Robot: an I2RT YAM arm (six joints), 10 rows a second.
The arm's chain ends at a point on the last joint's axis. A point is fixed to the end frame.
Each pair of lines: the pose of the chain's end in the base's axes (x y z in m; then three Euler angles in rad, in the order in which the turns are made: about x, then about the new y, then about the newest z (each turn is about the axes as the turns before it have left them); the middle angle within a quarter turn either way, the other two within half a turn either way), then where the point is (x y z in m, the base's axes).
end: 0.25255, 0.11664, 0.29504, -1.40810, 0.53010, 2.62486
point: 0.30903 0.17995 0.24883
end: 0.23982, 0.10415, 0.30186, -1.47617, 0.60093, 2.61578
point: 0.30047 0.15975 0.25123
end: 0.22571, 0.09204, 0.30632, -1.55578, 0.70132, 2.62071
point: 0.29091 0.13728 0.25123
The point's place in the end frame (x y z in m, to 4 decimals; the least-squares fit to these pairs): 0.0094 -0.0589 0.0760
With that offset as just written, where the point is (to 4 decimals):
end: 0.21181, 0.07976, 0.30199, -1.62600, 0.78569, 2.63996
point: 0.2798 0.1161 0.2437
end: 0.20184, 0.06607, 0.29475, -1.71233, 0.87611, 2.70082
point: 0.2709 0.0935 0.2330
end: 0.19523, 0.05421, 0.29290, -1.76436, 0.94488, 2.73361
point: 0.2655 0.0751 0.2299
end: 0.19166, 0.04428, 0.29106, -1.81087, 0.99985, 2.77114
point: 0.2624 0.0600 0.2272
